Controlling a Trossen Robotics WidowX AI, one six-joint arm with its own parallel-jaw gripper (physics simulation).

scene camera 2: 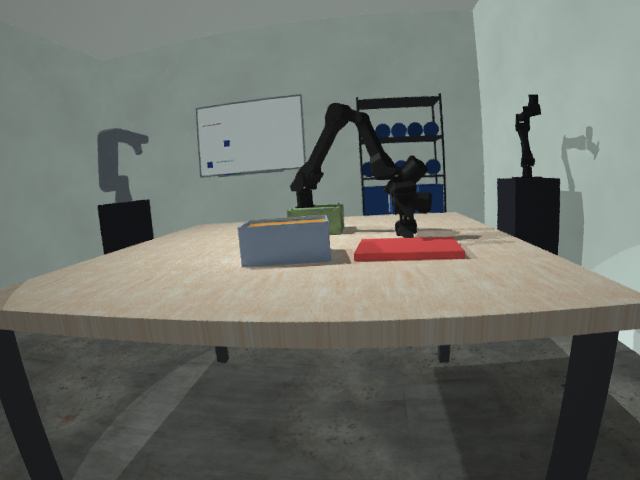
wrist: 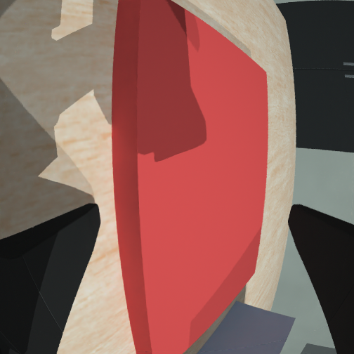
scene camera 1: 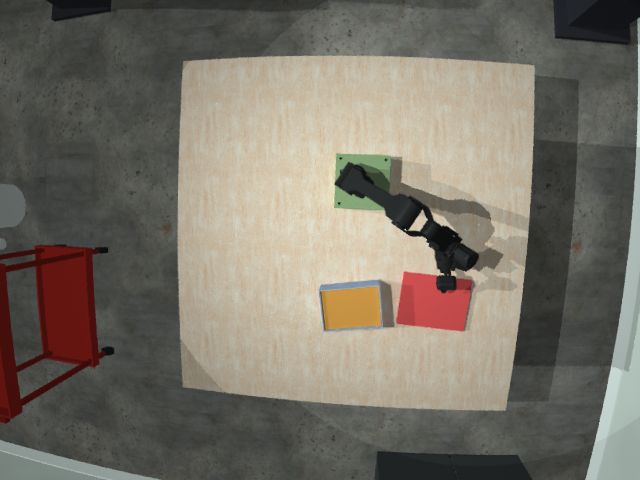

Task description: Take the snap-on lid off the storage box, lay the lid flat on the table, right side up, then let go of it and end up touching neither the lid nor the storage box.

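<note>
The red lid [scene camera 1: 431, 310] [scene camera 2: 408, 250] [wrist: 215, 200] lies flat on the table [scene camera 1: 258, 155] [scene camera 2: 258, 294], its smooth top facing up and its side skirt down. The blue-grey storage box [scene camera 1: 351, 285] [scene camera 2: 284, 245] [wrist: 255, 327] stands upright and uncovered to the left of the lid in the scene views, with a narrow gap between them. Its inside shows orange. My gripper [scene camera 1: 445, 288] [scene camera 2: 406, 235] [wrist: 198, 215] is open wide and empty, pointing down at the lid's back edge. Its fingertips stand apart on either side of that edge in the wrist view; whether they touch it cannot be told.
My arm stands on a green base block [scene camera 1: 343, 198] [scene camera 2: 336, 219] behind the box and lid. A red frame [scene camera 1: 67, 304] stands on the floor left of the table. A rack [scene camera 2: 442, 155] and a second arm on a black pedestal [scene camera 2: 528, 211] stand in the background.
</note>
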